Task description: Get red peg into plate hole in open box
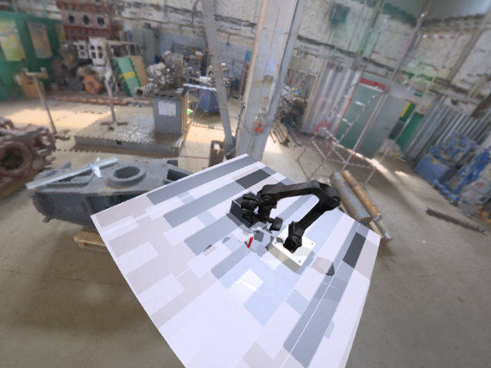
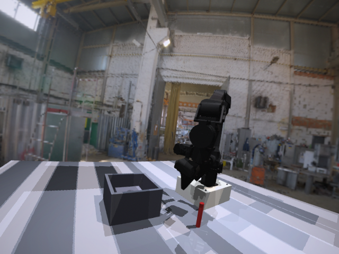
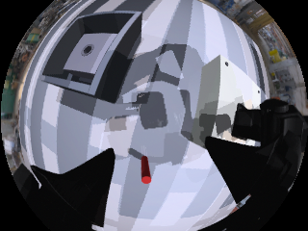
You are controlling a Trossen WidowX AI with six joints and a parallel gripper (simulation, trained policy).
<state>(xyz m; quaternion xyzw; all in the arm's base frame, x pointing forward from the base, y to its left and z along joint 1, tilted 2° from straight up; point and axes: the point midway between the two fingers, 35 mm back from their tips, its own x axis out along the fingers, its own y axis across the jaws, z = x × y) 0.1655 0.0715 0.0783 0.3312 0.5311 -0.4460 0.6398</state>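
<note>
My gripper tip is now 60 mm to the right of the red peg and 80 mm above it. The rest, counted from my gripper tip: grey plate 160 mm ahead, 110 mm to the right, 70 mm below; then dark grey box 160 mm ahead, 110 mm to the right, 90 mm below.
</note>
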